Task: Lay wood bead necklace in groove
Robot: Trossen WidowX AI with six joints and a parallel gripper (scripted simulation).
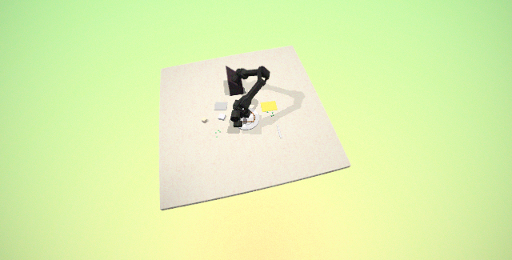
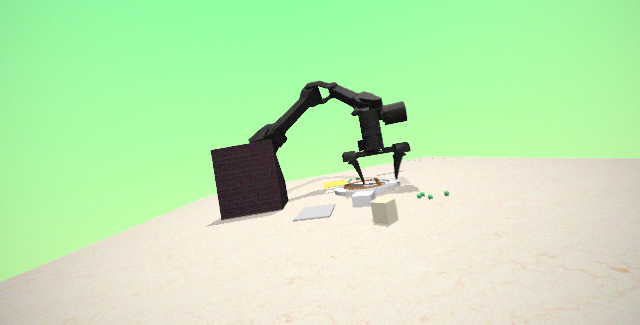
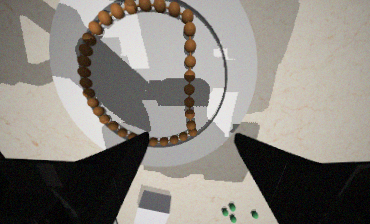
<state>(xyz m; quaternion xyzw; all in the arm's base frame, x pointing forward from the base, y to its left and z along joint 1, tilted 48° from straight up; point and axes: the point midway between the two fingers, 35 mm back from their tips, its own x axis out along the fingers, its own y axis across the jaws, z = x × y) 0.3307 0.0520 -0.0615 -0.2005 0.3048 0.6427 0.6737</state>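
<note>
Right now the round white bead board is 6 cm to the left of my gripper tip, 3 cm behind it and 1 cm below it. Round my gripper tip: cream cube: 26 cm to the right, 7 cm behind; yellow card: 25 cm to the left, 12 cm behind, 2 cm below; grey flat plate: 19 cm behind, 13 cm to the right, 2 cm below.
</note>
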